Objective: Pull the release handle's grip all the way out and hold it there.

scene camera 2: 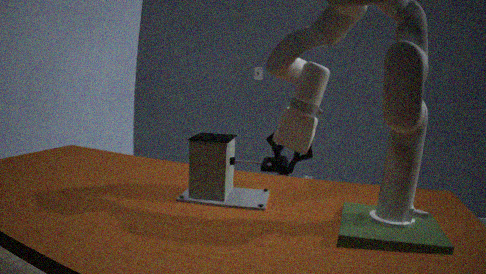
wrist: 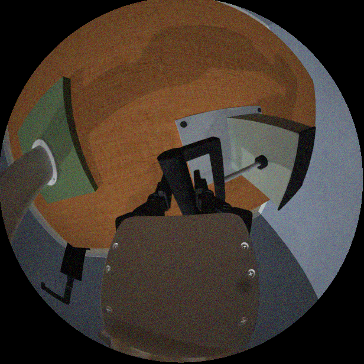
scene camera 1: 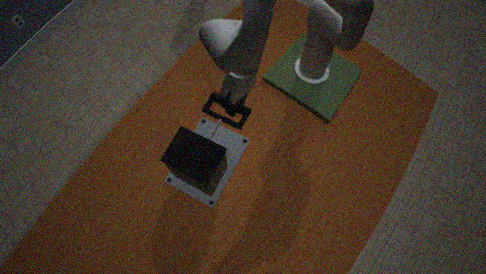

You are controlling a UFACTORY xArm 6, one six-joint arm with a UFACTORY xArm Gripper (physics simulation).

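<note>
The release handle's black frame (scene camera 1: 223, 119) (scene camera 2: 267, 164) stands out from the housing (scene camera 1: 195, 152) (scene camera 2: 210, 170) (wrist: 277, 170), a pale box with a black top. A thin rod (scene camera 1: 216, 129) (scene camera 2: 247, 162) (wrist: 242, 171) joins them, with a clear length of it showing. My gripper (scene camera 1: 231, 106) (scene camera 2: 284, 165) (wrist: 182, 179) is shut on the handle's grip (wrist: 175, 167), the thick round bar on the side away from the housing. One finger is on the outer side, the other inside the frame. The fingertips are partly hidden in the scene views.
The housing stands on a grey base plate (scene camera 1: 232, 145) (scene camera 2: 250, 197) (wrist: 200, 130) with dark bolts, on the orange-brown table (scene camera 1: 350, 165) (wrist: 120, 115). My arm's base stands on a green board (scene camera 1: 345, 75) (scene camera 2: 350, 225) (wrist: 45, 120). A black hooked thing (wrist: 72, 262) shows beyond the table edge.
</note>
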